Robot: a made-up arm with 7 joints. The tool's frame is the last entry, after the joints.
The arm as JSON. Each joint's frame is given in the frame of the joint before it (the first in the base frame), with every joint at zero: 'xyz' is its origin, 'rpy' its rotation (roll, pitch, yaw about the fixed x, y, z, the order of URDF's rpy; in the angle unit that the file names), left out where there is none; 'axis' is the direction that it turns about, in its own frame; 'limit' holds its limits. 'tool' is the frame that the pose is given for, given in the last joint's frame.
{
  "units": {
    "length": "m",
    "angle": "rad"
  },
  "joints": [
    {
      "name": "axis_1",
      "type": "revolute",
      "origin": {
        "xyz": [
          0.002,
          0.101,
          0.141
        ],
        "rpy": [
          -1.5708,
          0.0,
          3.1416
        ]
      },
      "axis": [
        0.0,
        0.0,
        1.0
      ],
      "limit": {
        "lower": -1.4,
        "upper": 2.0
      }
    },
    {
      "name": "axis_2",
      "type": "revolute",
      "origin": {
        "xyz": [
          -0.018,
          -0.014,
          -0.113
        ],
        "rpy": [
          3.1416,
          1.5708,
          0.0
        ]
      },
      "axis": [
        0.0,
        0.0,
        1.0
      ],
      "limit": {
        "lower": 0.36,
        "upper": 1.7
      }
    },
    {
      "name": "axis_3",
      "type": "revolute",
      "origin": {
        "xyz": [
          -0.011,
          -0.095,
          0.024
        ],
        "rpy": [
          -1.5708,
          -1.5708,
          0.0
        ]
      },
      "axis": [
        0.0,
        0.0,
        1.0
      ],
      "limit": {
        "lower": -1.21,
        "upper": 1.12
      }
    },
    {
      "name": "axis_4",
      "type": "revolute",
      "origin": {
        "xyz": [
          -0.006,
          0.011,
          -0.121
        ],
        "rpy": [
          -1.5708,
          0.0,
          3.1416
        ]
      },
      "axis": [
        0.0,
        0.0,
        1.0
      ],
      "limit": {
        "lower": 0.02,
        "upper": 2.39
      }
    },
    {
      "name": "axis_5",
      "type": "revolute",
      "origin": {
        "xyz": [
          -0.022,
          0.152,
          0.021
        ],
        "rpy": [
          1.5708,
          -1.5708,
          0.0
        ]
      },
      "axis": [
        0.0,
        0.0,
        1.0
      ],
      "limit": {
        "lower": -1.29,
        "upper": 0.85
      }
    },
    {
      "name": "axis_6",
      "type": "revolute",
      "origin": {
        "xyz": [
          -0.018,
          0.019,
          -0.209
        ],
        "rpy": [
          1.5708,
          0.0,
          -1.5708
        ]
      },
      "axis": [
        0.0,
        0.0,
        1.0
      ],
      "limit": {
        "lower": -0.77,
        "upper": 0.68
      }
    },
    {
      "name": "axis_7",
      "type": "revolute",
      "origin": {
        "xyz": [
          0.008,
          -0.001,
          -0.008
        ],
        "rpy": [
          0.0,
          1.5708,
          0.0
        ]
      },
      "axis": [
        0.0,
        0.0,
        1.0
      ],
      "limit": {
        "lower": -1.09,
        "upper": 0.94
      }
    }
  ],
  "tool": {
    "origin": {
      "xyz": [
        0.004,
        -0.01,
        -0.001
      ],
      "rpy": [
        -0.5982,
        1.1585,
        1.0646
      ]
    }
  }
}
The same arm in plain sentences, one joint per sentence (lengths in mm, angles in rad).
The arm has seven revolute joints in a row. What follows holds with every joint at zero, and every direction is one of the base frame's. Joint 1 lies 2 mm along +x and 101 mm along +y and 141 mm along +z from the base frame's origin and turns about -y, from -1.4 to 2 rad. Joint 2 lies 18 mm along +x and 113 mm along +y and 14 mm along +z from joint 1 and turns about +x, from 0.36 to 1.7 rad. Joint 3 lies 24 mm along +x and 11 mm along -y and 95 mm along -z from joint 2 and turns about +z, from -1.21 to 1.12 rad. Joint 4 lies 6 mm along -x and 11 mm along +y and 121 mm along -z from joint 3 and turns about -y, from 0.02 to 2.39 rad. Joint 5 lies 22 mm along +x and 21 mm along -y and 152 mm along -z from joint 4 and turns about +z, from -1.29 to 0.85 rad. Joint 6 lies 19 mm along +x and 18 mm along +y and 209 mm along -z from joint 5 and turns about +y, from -0.77 to 0.68 rad. Joint 7 lies 8 mm along -x and 8 mm along -y and 1 mm along -z from joint 6 and turns about -x, from -1.09 to 0.94 rad. The tool frame, which is the frame that the pose is given for, lies 1 mm along +x and 4 mm along -y and 10 mm along -z from joint 7; its axes are the base frame's turned by roll -0.0541, pitch -0.3581 and yaw -0.209 rad (as in URDF: about the fixed x, then y, then z).
